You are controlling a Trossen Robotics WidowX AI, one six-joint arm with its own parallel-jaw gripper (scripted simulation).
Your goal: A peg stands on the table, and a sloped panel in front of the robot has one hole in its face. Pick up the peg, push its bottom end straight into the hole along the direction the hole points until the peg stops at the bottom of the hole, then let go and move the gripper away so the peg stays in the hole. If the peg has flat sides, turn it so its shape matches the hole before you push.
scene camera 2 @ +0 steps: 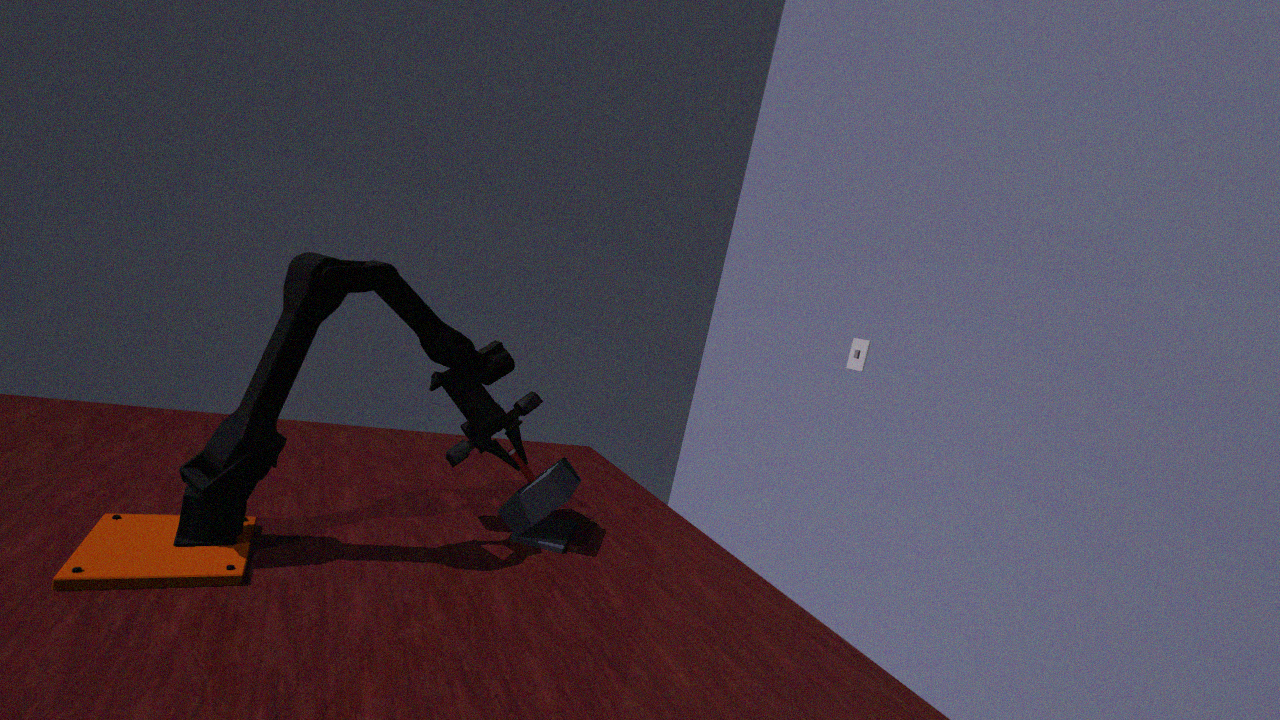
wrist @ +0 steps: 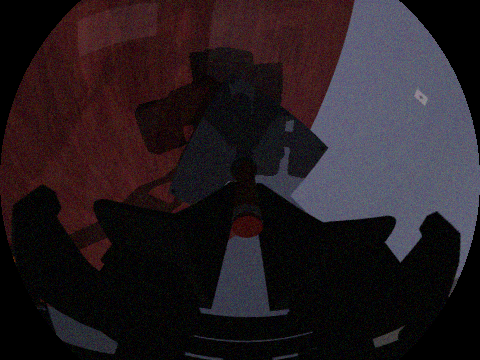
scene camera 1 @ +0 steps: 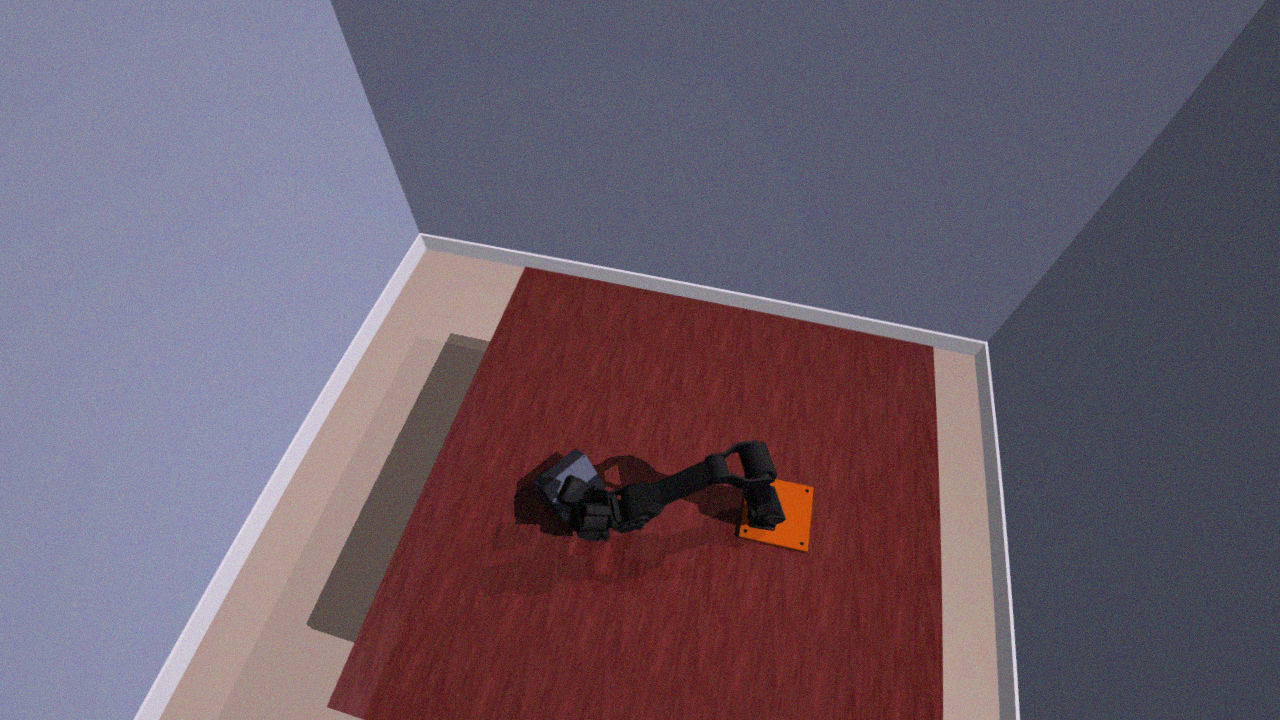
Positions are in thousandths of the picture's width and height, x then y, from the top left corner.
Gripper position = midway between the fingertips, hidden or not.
My gripper shows in scene camera 2 (409, 649), in the wrist view (514, 524) and in scene camera 1 (454, 683).
